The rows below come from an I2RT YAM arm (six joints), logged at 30 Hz.
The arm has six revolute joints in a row. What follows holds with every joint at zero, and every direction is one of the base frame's.
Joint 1 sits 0.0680 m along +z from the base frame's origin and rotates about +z.
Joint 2 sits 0.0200 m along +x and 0.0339 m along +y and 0.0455 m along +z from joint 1 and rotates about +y.
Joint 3 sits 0.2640 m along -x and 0.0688 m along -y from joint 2 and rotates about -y.
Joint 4 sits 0.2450 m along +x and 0.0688 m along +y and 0.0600 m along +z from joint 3 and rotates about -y.
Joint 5 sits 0.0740 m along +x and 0.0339 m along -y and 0.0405 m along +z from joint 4 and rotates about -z.
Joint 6 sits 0.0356 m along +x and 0.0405 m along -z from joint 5 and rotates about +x.
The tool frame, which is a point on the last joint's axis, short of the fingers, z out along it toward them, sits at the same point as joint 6; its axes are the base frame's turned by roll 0.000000, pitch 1.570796 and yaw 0.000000 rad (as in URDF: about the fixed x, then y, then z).
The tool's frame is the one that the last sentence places.
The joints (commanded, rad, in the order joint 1, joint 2, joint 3, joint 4, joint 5, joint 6), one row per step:
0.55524 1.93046 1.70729 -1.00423 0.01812 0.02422
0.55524 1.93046 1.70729 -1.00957 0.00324 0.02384
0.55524 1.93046 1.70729 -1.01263 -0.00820 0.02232
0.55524 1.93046 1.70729 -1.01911 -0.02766 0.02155
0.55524 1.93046 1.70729 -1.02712 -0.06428 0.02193
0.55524 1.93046 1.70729 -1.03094 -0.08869 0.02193
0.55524 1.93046 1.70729 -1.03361 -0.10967 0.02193
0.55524 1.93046 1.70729 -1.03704 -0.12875 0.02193
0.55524 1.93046 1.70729 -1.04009 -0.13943 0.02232
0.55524 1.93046 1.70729 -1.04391 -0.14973 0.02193
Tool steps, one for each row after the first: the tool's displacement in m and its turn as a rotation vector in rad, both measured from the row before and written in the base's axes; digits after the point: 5 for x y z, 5 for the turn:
-0.00075 0.00016 -0.00020 0.00899 0.01187 0.00533
-0.00048 0.00018 -0.00011 0.00714 0.00802 0.00521
-0.00094 0.00023 -0.00022 0.01201 0.01506 0.00707
-0.00141 0.00066 -0.00022 0.02537 0.02518 0.01132
-0.00081 0.00052 -0.00007 0.01769 0.01547 0.00765
-0.00065 0.00047 -0.00002 0.01554 0.01278 0.00651
-0.00068 0.00037 -0.00004 0.01362 0.01249 0.00586
-0.00048 0.00014 -0.00005 0.00711 0.00806 0.00288
-0.00054 0.00009 -0.00008 0.00626 0.00832 0.00347

